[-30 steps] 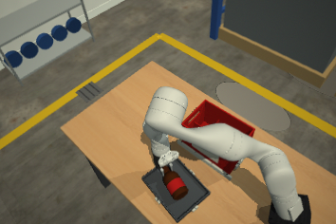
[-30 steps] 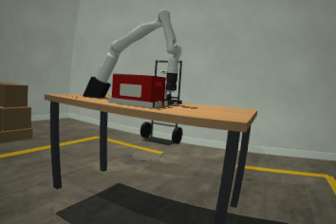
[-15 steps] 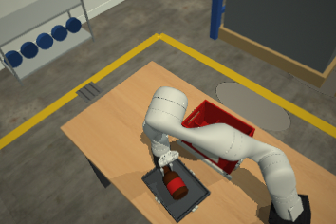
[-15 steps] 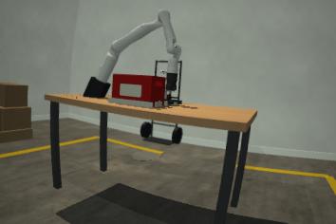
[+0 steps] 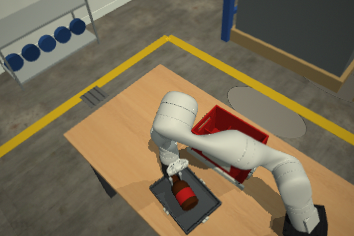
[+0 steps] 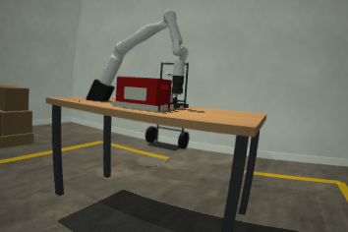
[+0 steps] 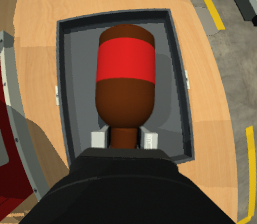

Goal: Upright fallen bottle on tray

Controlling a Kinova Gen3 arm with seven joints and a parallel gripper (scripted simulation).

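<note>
Now: hand 50 mm past the bottle, 10 mm to the right of it and 10 mm above it. From my hand the other things lie so: tray: 70 mm behind, 40 mm below; red crate: 30 mm behind, 280 mm to the right, 40 mm above.
</note>
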